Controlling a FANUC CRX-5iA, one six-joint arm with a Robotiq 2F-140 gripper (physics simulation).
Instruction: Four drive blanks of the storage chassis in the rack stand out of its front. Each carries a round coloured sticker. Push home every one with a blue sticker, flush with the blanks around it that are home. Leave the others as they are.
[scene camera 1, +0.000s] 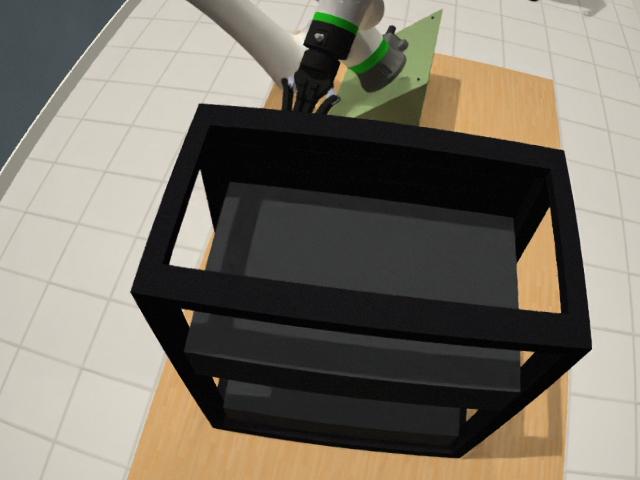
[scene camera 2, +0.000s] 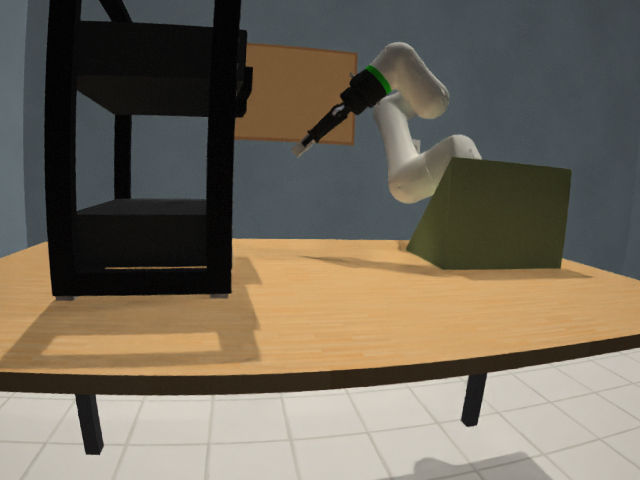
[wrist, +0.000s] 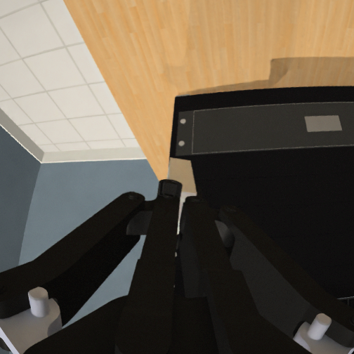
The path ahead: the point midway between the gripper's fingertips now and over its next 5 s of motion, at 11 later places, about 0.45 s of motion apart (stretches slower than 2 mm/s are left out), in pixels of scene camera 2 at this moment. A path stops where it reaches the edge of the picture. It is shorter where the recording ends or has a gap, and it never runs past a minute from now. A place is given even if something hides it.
My gripper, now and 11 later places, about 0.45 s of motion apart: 294, 153; 294, 172; 299, 172; 297, 204; 270, 202; 265, 202; 264, 201; 263, 199; 256, 194; 251, 191; 250, 190; 250, 191
